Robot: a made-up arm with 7 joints.
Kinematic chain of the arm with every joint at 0, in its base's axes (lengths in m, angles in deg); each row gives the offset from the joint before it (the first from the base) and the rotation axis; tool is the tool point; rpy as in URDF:
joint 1: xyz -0.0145 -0.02 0.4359 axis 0 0.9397 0.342
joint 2: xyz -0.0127 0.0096 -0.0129 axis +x
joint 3: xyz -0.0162 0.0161 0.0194 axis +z
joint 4: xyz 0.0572 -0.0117 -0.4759 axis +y
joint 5: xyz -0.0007 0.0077 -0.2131 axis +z
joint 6: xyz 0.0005 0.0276 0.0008 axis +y
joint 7: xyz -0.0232 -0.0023 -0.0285 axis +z
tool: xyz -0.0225 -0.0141 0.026 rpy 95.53 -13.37 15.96
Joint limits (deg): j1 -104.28..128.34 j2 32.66..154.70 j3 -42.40..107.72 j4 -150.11..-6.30 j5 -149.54..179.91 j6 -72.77..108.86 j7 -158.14..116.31
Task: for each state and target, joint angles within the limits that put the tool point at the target. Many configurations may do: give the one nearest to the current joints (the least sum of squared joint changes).
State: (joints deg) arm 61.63 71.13 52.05 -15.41 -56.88 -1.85 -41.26
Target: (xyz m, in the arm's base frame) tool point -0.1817 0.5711 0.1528
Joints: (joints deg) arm 27.72 49.65 37.41 -30.07 -61.01 3.32 -42.20
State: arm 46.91 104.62 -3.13 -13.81 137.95 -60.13 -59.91
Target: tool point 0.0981 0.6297 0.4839
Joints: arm 48.10 113.94 -6.04 -48.12 144.61 -44.96 -60.05
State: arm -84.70 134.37 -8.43 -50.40 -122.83 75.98 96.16
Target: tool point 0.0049 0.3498 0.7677
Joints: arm -82.39 129.65 -34.16 -94.17 -123.49 76.62 95.29
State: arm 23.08 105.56 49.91 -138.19 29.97 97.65 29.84
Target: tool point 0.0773 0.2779 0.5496
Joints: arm 27.10 100.92 41.38 -150.11 29.35 100.99 33.62
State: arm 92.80 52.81 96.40 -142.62 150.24 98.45 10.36
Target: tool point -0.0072 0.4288 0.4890
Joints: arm 82.64 86.00 53.96 -115.37 151.77 102.53 8.81
